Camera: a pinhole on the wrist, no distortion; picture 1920 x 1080 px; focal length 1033.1 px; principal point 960.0 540.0 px. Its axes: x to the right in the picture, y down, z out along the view. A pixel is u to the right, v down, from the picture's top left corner.
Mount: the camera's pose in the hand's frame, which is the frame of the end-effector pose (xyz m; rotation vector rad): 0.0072 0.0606 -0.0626 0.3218 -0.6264 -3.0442
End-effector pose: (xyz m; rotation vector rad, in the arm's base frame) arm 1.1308 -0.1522 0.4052 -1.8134 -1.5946 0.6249
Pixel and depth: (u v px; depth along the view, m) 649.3 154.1 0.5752
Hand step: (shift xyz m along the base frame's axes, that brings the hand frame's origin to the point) 0.0584 0.0934 -0.6302
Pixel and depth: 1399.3 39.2 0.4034
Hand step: 0.0939 -0.2309 -0.4248
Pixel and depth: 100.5 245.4 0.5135
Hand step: 0.0332 0.3574 -0.5774
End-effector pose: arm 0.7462 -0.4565 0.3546 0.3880 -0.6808 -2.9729
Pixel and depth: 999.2 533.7 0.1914
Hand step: 0.0110 -0.0723 0.1616
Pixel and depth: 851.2 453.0 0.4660
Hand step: -0.0505 -0.1010 0.4362
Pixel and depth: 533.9 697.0 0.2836
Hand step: -0.1194 -0.0344 0.2479
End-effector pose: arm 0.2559 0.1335 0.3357 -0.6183 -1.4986 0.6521
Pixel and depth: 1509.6 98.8 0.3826
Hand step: -0.1729 0.0421 -0.4375
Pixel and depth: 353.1 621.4 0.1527
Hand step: -0.1000 0.1219 -0.0401
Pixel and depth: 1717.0 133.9 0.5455
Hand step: -0.2552 -0.0544 -0.6645
